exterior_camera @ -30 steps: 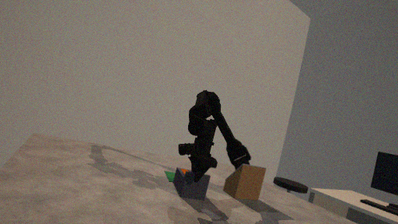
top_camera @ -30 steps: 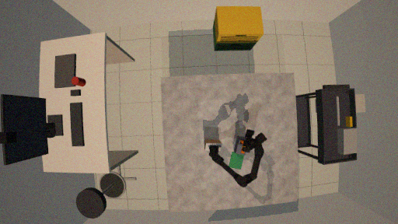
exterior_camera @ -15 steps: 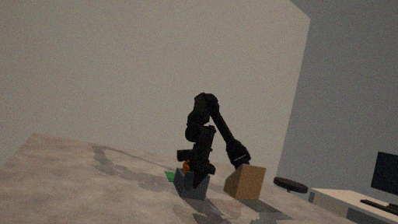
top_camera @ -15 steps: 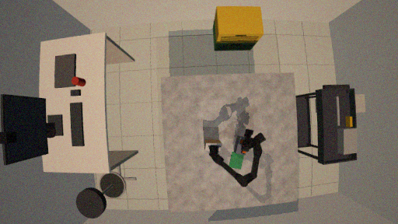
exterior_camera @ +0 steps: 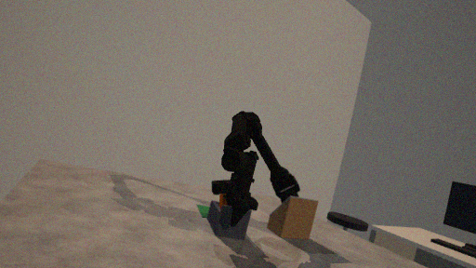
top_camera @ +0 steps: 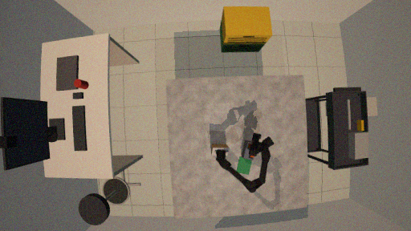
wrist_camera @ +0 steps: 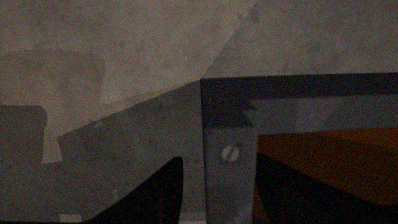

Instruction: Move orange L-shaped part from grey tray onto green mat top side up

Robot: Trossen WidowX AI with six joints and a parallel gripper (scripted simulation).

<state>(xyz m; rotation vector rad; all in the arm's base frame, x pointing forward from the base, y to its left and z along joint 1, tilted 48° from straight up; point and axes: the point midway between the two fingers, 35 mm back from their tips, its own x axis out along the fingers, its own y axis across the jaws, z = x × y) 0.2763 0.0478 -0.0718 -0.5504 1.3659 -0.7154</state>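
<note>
The orange L-shaped part lies 5 cm to the right of my gripper tip, 1 cm behind it and 1 cm above it. Round my gripper tip: green mat (22 cm to the right, 5 cm below, 3 cm behind).
</note>
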